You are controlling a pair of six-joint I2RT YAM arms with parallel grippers.
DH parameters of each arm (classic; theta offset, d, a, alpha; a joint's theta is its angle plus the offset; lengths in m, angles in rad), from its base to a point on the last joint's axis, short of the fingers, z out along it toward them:
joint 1: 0 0.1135 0.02 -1.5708
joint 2: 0 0 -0.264 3.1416
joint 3: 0.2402 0 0.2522 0
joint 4: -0.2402 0 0.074 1.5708
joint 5: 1.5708 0 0 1.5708
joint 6: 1.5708 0.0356 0 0
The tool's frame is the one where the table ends.
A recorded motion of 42 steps. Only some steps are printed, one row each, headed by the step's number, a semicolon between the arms.
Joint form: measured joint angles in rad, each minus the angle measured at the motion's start. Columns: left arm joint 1, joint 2, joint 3, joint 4, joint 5, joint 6; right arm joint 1, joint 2, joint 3, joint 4, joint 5, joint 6.
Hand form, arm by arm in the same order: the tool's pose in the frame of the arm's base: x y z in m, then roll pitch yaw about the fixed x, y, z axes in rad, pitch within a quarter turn. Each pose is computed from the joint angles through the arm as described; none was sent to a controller.
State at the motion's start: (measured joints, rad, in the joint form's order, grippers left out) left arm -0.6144 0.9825 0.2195 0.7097 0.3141 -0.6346; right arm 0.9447 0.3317 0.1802 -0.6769 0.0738 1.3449
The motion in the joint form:
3: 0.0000 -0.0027 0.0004 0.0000 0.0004 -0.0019; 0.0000 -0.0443 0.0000 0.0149 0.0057 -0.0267
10: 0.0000 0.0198 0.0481 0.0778 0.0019 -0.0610; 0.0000 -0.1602 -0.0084 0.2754 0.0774 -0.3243
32: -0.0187 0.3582 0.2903 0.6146 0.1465 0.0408; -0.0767 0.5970 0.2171 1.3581 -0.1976 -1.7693
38: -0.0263 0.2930 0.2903 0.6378 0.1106 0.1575; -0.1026 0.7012 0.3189 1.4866 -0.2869 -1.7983
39: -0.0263 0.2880 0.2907 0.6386 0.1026 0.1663; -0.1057 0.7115 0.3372 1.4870 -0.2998 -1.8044
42: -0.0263 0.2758 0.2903 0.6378 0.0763 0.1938; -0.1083 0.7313 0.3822 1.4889 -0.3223 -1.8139
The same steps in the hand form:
3: 0.1567 -0.1240 0.2021 -1.6494 0.9173 -2.5625; 0.0582 0.0757 0.1456 2.3646 0.2352 2.6377
10: 0.1632 -0.1287 0.2220 -1.4910 0.8901 -2.4396; 0.0661 0.0822 0.1760 2.0440 0.5603 2.6172
32: 0.2023 -0.1681 0.2802 -0.6436 1.0117 -1.8706; 0.1334 0.1643 0.2688 -1.2347 1.1051 -0.2751
38: 0.1919 -0.1614 0.2980 -0.3495 1.0087 -1.5436; 0.1481 0.1772 0.2969 -1.0583 0.9968 -0.0661
39: 0.1913 -0.1606 0.2995 -0.3326 1.0043 -1.5182; 0.1500 0.1790 0.3010 -1.0549 0.9835 -0.0556
42: 0.1903 -0.1588 0.3023 -0.2948 0.9945 -1.4504; 0.1534 0.1830 0.3125 -1.0326 0.9528 -0.0210

